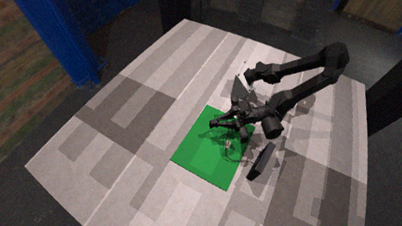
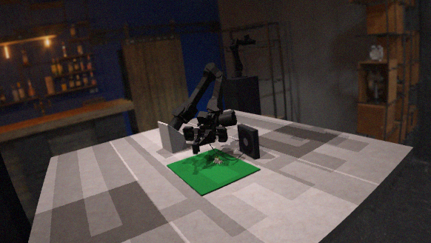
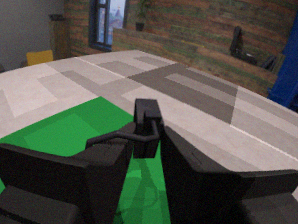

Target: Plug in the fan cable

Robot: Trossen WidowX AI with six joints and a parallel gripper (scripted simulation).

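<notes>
The green board is 110 mm below my gripper tip, 40 mm ahead of it and 30 mm to the left of it. From my gripper tip the other things lie so: white four-pin header (90 mm below, 70 mm to the left, 20 mm ahead); black fan (200 mm to the left, 30 mm below, 30 mm ahead); black plug (10 mm to the right, 10 mm below, 10 mm ahead).
</notes>
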